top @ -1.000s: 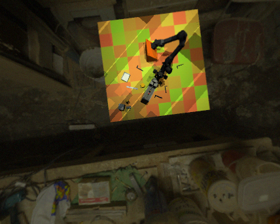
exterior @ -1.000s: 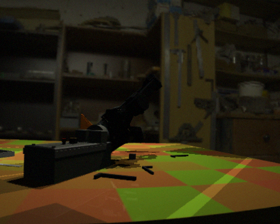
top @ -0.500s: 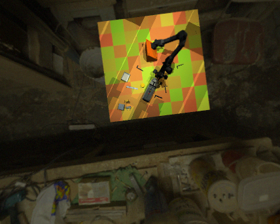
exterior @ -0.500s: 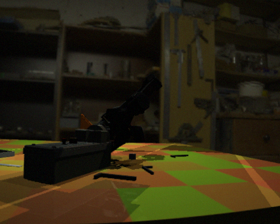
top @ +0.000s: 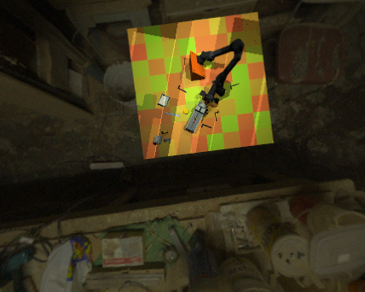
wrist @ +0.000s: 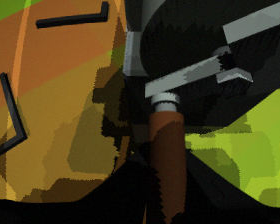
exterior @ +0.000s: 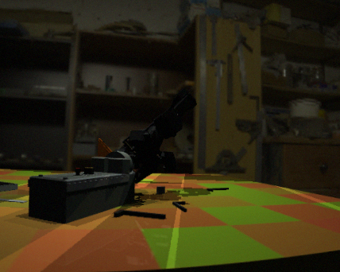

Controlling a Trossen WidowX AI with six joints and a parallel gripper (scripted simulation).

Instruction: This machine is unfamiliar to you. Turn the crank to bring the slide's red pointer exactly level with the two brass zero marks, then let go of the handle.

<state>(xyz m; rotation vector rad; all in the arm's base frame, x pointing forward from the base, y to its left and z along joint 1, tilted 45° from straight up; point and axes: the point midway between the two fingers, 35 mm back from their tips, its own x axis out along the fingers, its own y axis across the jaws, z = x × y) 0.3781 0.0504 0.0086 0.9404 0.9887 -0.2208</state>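
Right now my gripper tip is 10 cm to the right of the small cube, 10 cm past it and 3 cm above it. The rest, counted from my gripper tip: yellow disc (19 cm to the right, 4 cm ahead, 3 cm below); brown crank handle (3 cm above, 1 cm to the left, 1 cm behind); red pointer (16 cm ahead, 13 cm to the right, 4 cm above).
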